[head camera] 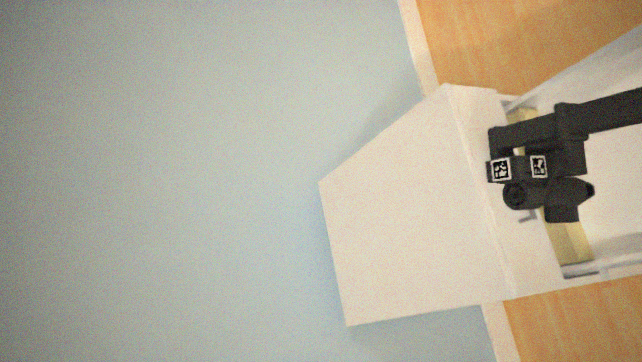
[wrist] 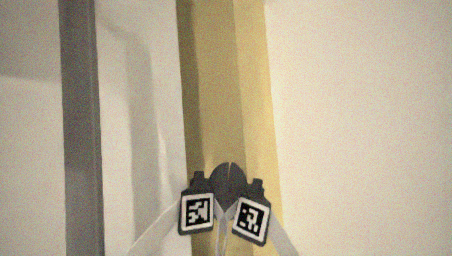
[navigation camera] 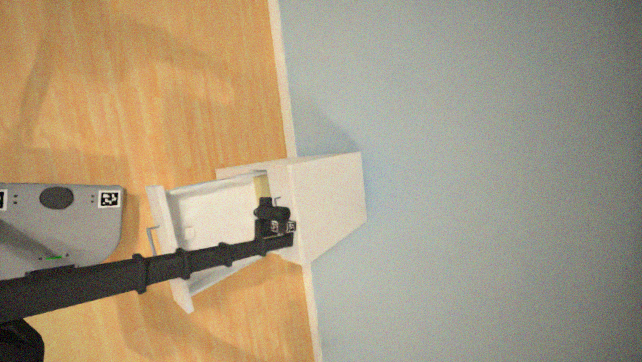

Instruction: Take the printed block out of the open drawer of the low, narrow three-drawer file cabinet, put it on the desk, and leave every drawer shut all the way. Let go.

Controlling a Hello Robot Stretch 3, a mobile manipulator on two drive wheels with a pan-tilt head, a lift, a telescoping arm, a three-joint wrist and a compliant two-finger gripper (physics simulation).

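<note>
The low white file cabinet (head camera: 410, 215) (navigation camera: 330, 200) stands against the wall. A drawer below a shut upper one is pulled far out; its open drawer (head camera: 615, 185) (navigation camera: 162, 215) holds a long yellow block (head camera: 570, 245) (navigation camera: 262, 186) (wrist: 220, 90) across the rear, beside the cabinet face. My gripper (wrist: 228, 181) is shut, its two dark fingertips meeting over the yellow block in the wrist view, with nothing between them. In the head and navigation views the wrist hides the fingertips. The desk does not show.
A grey bar handle (wrist: 80, 125) runs along the shut drawer's face. A small pale square shape (navigation camera: 189, 232) lies near the open drawer's front. My arm (navigation camera: 200, 260) crosses above the drawer's side. My grey base (navigation camera: 95, 225) is in front of the drawer. The wall (navigation camera: 475, 175) is behind the cabinet.
</note>
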